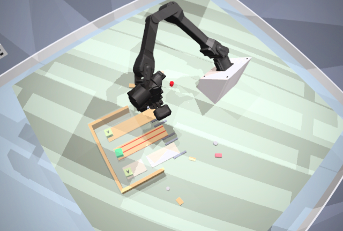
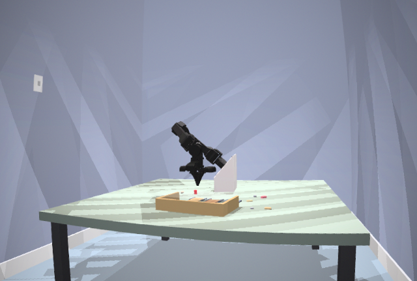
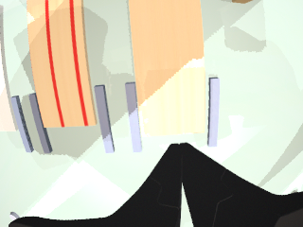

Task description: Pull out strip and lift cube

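My gripper tip is now 100 mm short of the tan strip, 20 mm to the left of it and 70 mm above it. Round my gripper tip: red cylinder: 170 mm behind, 60 mm to the right, 60 mm below; pink block: 90 mm behind, 330 mm to the left, 70 mm below.
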